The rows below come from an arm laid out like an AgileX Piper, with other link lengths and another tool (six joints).
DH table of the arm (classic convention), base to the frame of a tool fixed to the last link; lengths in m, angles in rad. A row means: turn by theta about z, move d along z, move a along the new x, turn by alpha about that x. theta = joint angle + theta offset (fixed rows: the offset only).
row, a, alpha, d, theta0
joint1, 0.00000, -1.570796, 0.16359, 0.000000
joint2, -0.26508, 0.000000, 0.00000, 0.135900
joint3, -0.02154, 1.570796, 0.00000, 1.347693
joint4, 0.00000, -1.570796, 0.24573, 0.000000
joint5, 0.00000, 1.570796, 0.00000, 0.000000
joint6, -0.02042, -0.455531, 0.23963, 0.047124
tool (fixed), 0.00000, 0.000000, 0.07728, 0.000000
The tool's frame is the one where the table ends.
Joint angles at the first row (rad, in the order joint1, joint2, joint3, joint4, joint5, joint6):
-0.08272, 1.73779, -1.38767, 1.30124, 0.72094, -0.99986
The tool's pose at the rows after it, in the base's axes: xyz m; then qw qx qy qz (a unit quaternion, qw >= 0):
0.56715 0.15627 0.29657 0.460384 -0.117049 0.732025 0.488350
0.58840 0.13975 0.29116 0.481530 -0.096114 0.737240 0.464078
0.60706 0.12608 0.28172 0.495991 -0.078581 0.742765 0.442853
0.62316 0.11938 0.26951 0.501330 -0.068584 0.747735 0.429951
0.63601 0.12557 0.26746 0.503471 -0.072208 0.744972 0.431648
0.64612 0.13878 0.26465 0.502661 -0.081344 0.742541 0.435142
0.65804 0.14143 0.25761 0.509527 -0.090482 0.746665 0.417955
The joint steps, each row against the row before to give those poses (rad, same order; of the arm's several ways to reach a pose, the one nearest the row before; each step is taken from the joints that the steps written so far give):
0.00202, 0.02216, -0.02937, 0.00178, -0.07351, 0.00394
0.01152, 0.03054, -0.01947, 0.00734, -0.09062, 0.00000
0.01163, 0.03861, -0.02172, 0.00769, -0.07726, -0.00445
0.01074, 0.05104, -0.03500, 0.00237, -0.04756, -0.00244
0.01399, 0.05239, -0.05930, 0.00429, -0.00763, -0.00002
0.02342, 0.04983, -0.05710, -0.00027, -0.00572, 0.00001
0.02153, 0.04152, -0.03977, -0.00819, -0.04440, -0.02006

